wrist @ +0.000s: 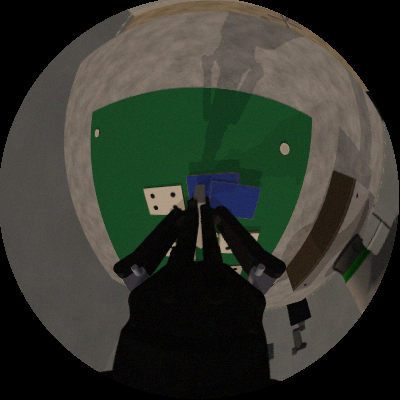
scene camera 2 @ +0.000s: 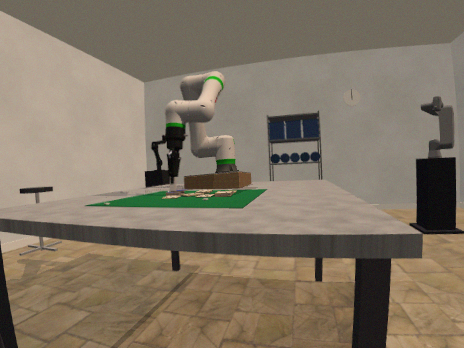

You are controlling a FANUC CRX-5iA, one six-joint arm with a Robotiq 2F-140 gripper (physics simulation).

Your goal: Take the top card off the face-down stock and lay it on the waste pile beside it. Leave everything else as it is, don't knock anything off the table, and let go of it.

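Observation:
Blue-backed face-down cards (wrist: 235, 201) (scene camera 2: 177, 191) lie on the green mat (wrist: 145, 135) (scene camera 2: 227, 202). In the wrist view, the right-hand blue card overlaps another blue card (wrist: 201, 179) on its left. A pale face-up card (wrist: 164, 198) with dark pips lies left of them. More face-up cards (wrist: 239, 243) lie below, partly hidden by the fingers. Which pile is the waste pile I cannot tell. My gripper (wrist: 200, 191) (scene camera 2: 173, 183) is shut and empty. It points down, its tips low over the lower part of the left blue card; I cannot tell whether they touch it.
Pale discs (wrist: 284, 149) (wrist: 97, 133) lie near the mat's sides. Several face-up cards (scene camera 2: 225, 193) lie right of the gripper in the scene view. The arm stands on a brown block (scene camera 2: 217, 180) (wrist: 320, 230) behind the mat on the grey table (scene camera 2: 310, 212).

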